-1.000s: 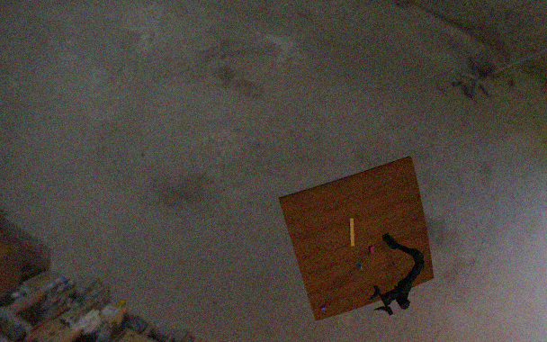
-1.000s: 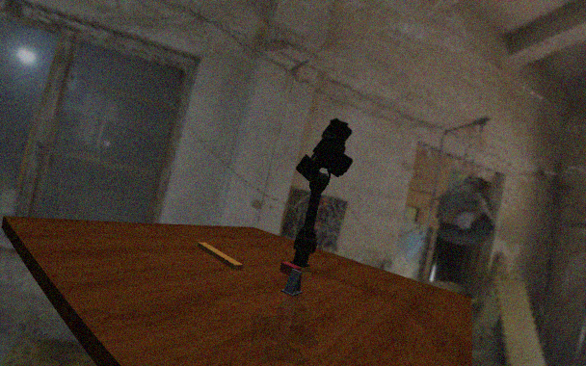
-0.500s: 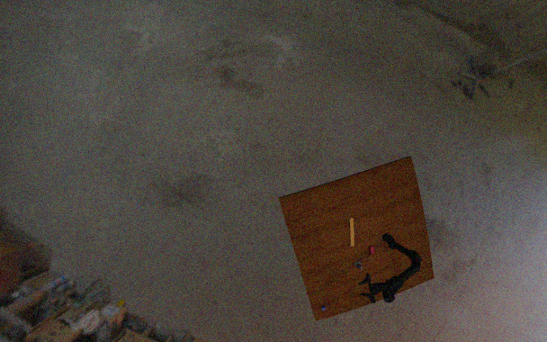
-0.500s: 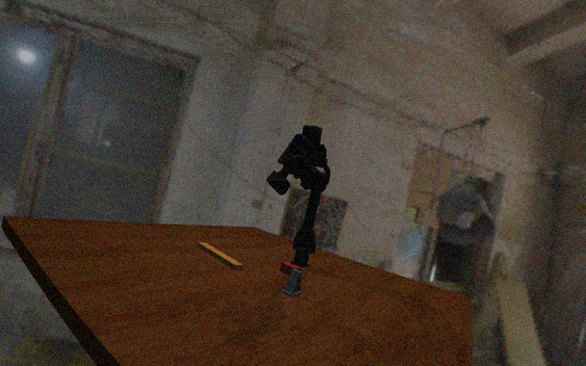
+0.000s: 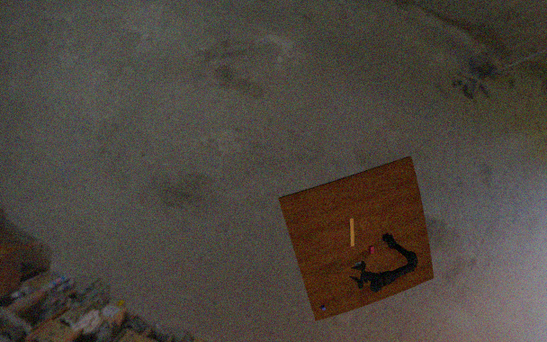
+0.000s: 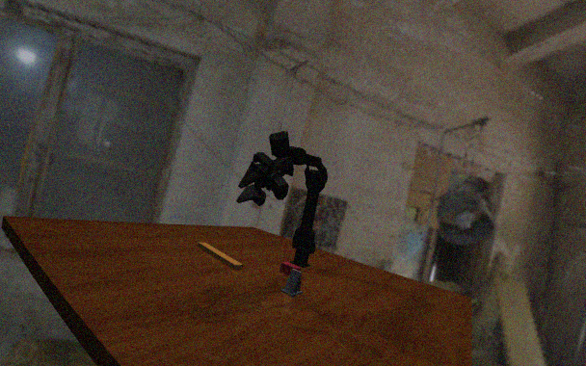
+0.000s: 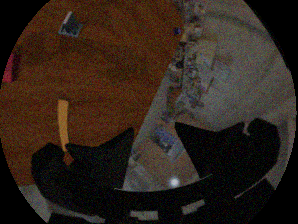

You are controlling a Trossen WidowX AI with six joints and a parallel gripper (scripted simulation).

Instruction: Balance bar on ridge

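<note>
The flat yellow bar is 240 mm below my gripper tip, 190 mm to the right of it and 160 mm behind it. The rest, counted from my gripper tip: small red block (310 mm behind, 230 mm below, 40 mm to the left); tiny purple thing (480 mm to the left, 260 mm ahead, 230 mm below).
</note>
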